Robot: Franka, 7 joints.
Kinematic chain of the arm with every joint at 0, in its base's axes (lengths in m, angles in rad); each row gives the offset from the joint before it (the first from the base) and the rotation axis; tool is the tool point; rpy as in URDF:
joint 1: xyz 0 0 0.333 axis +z
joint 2: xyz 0 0 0 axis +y
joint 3: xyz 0 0 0.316 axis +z
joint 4: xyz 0.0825 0 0 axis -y
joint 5: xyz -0.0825 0 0.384 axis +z
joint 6: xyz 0 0 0 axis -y
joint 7: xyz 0.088 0 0 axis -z
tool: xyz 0 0 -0.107 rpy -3.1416 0 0
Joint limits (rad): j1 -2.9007..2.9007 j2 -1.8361..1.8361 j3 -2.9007..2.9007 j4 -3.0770..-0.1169 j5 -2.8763..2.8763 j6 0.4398..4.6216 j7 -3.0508..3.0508
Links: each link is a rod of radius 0.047 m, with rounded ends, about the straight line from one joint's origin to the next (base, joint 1, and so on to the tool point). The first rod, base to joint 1, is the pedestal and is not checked.
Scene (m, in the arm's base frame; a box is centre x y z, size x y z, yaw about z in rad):
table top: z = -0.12
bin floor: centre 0 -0.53 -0.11 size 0.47 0.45 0.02 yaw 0.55
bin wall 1: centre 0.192 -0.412 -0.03 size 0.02 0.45 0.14 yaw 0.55
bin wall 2: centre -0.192 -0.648 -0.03 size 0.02 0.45 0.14 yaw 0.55
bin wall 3: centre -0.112 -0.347 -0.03 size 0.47 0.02 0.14 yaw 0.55
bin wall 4: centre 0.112 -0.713 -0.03 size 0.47 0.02 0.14 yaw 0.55
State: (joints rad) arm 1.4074 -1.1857 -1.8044 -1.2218 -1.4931 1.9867 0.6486
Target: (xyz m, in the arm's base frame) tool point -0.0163 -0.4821 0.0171
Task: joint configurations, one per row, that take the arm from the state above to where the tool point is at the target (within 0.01 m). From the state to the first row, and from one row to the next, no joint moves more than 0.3 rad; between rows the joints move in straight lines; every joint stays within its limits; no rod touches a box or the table.
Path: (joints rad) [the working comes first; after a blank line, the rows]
Joints at the target: 0.8662 -1.0635 -2.3780 -1.9822 -1.3069 1.5938 0.6486
Straight joint move there: clear.

1: 1.2270 -1.1450 -1.9956 -1.4753 -1.4310 1.8557 0.6486
2: 1.0466 -1.1042 -2.1868 -1.7287 -1.3690 1.7248 0.6486
3: 0.8662 -1.0635 -2.3780 -1.9822 -1.3069 1.5938 0.6486

